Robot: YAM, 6 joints.
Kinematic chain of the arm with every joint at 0, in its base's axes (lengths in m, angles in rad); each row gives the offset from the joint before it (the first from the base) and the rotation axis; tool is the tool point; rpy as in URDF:
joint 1: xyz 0 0 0.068 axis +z
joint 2: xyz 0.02 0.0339 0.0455 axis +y
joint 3: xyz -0.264 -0.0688 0 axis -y
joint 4: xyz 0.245 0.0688 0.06 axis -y
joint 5: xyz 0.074 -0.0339 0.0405 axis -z
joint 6: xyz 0.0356 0 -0.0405 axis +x
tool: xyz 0 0 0 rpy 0 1.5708 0
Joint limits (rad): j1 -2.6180..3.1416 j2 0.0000..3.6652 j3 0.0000..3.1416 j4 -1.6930..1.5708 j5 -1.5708..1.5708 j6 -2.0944..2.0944
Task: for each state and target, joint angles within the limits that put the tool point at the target. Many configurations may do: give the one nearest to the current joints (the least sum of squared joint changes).
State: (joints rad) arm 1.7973 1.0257 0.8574 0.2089 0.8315 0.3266
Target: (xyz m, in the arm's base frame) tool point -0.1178 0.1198 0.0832
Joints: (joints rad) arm 2.4816 1.3552 0.2143 0.0434 0.6810 0.3266
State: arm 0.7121 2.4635 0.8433 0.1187 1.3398 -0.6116
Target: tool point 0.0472 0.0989 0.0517
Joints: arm 1.4564 1.8288 0.1926 -0.3166 1.5708 -0.6116
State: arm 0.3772 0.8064 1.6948 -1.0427 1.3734 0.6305
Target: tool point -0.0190 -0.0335 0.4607
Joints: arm 0.0470 0.5550 1.4832 -1.2032 1.1553 0.6305
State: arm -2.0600 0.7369 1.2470 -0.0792 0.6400 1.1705
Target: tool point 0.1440 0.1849 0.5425
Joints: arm -2.3194 0.2877 1.6748 0.0482 0.6084 1.1705
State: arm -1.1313 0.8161 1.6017 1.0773 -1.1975 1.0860
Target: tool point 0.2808 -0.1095 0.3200
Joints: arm -0.4843 1.4196 0.8494 0.8962 -1.2533 1.0860
